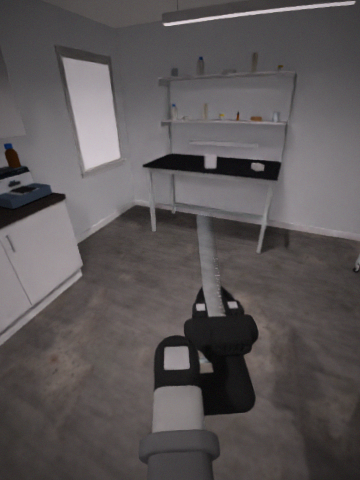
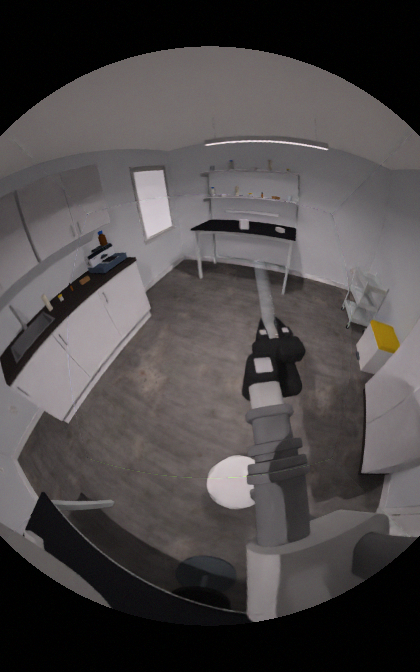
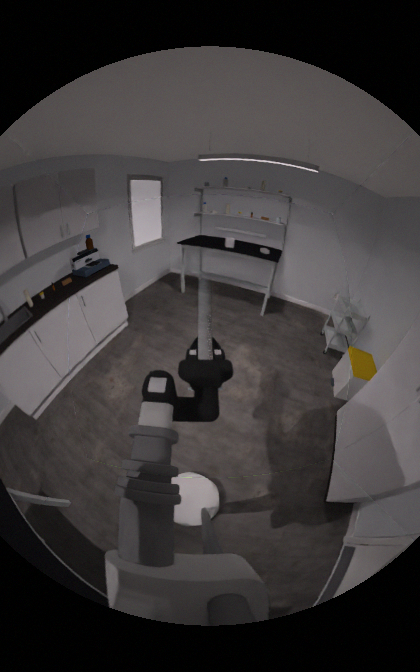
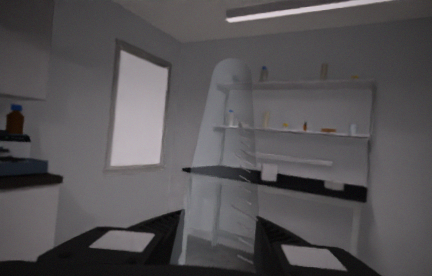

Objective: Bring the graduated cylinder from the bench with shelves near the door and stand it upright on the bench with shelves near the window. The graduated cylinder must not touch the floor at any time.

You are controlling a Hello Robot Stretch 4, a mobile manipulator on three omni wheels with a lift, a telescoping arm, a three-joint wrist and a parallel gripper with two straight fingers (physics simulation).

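Places are measured from the robot's base along level axes (x ahead, y left, z up), in metres.
Pixels of known places: gripper, fingertip midpoint: (image 1: 211, 289) (image 4: 218, 233).
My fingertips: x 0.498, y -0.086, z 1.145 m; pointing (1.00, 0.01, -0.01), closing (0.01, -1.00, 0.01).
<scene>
Behind a point stands the place of what it marks.
My gripper (image 1: 216, 306) (image 2: 274, 331) (image 3: 204, 352) (image 4: 218, 233) @[z 1.145, x 0.498, y -0.086 m] is shut on the clear graduated cylinder (image 1: 209, 260) @[z 1.213, x 0.522, y -0.082 m] (image 2: 265, 295) (image 3: 205, 315) (image 4: 225, 150) @[z 1.195, x 0.497, y -0.085 m] and holds it above the floor. The cylinder rises beyond the fingers, with graduation marks along its right side; its exact tilt is hard to tell. The bench with shelves near the window (image 1: 185, 162) @[z 0.886, x 2.996, y -0.175 m] (image 2: 220, 226) (image 3: 205, 241) (image 4: 300, 182) @[z 0.886, x 2.769, y -0.720 m] stands across the room, with a black top. The gripper and cylinder are well short of it. The bench near the door does not show.
Two white boxes, one taller (image 1: 210, 161) @[z 0.963, x 2.668, y -0.430 m] and one low (image 1: 257, 167) @[z 0.924, x 2.526, y -0.911 m], rest on the black top. Bottles and jars stand on its two shelves. A cabinet counter (image 2: 80, 300) runs along the left. A wire cart (image 2: 367, 300) and a yellow-topped white bin (image 2: 384, 336) stand at right.
</scene>
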